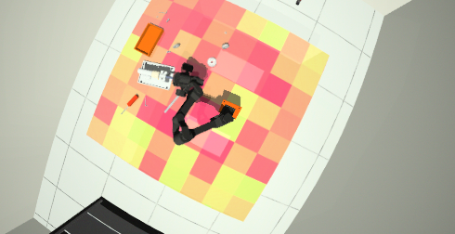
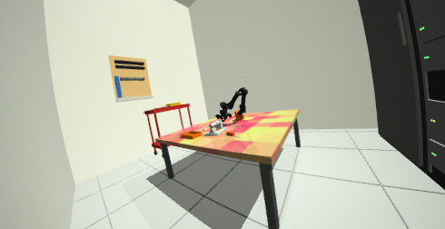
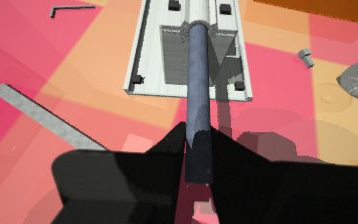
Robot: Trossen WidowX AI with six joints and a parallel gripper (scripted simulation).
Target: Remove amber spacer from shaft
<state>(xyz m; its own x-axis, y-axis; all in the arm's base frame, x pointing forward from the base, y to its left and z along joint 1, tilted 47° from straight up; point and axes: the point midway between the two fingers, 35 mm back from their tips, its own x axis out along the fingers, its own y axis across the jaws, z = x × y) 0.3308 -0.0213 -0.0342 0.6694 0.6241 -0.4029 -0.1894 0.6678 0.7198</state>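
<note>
Now: gripper tip 6 cm short of the dark blue-grey shaft, 3 cm below it and 1 cm to the right of it. The rest, counted from my gripper tip: amber spacer: 13 cm ahead, 4 cm below, 3 cm to the left; cream spacer: 11 cm ahead, 3 cm above, 2 cm to the left; grey flat bar: 15 cm to the left, 5 cm below, 2 cm behind.
</note>
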